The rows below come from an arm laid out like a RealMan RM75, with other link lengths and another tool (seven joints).
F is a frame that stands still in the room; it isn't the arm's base.
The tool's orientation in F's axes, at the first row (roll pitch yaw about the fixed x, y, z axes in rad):
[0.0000, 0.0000, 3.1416]
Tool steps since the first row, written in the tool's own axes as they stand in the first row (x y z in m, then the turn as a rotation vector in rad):
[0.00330, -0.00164, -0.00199, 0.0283, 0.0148, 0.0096]
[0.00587, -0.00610, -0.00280, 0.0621, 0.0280, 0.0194]
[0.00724, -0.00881, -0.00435, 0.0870, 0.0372, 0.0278]
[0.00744, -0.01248, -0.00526, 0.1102, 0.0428, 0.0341]
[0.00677, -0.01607, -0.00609, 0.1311, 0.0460, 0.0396]
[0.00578, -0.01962, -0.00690, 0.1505, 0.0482, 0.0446]
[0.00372, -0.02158, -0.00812, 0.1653, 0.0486, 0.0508]
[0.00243, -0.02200, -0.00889, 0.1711, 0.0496, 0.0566]
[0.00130, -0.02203, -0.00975, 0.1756, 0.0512, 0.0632]
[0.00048, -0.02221, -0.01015, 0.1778, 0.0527, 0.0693]
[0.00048, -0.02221, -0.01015, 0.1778, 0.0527, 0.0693]
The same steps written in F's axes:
[-0.00330, 0.00164, -0.00199, -0.0283, -0.0148, 0.0096]
[-0.00587, 0.00610, -0.00280, -0.0621, -0.0280, 0.0194]
[-0.00724, 0.00881, -0.00435, -0.0870, -0.0372, 0.0278]
[-0.00744, 0.01248, -0.00526, -0.1102, -0.0428, 0.0341]
[-0.00677, 0.01607, -0.00609, -0.1311, -0.0460, 0.0396]
[-0.00578, 0.01962, -0.00690, -0.1505, -0.0482, 0.0446]
[-0.00372, 0.02158, -0.00812, -0.1653, -0.0486, 0.0508]
[-0.00243, 0.02200, -0.00889, -0.1711, -0.0496, 0.0566]
[-0.00130, 0.02203, -0.00975, -0.1756, -0.0512, 0.0632]
[-0.00048, 0.02221, -0.01015, -0.1778, -0.0527, 0.0693]
[-0.00048, 0.02221, -0.01015, -0.1778, -0.0527, 0.0693]

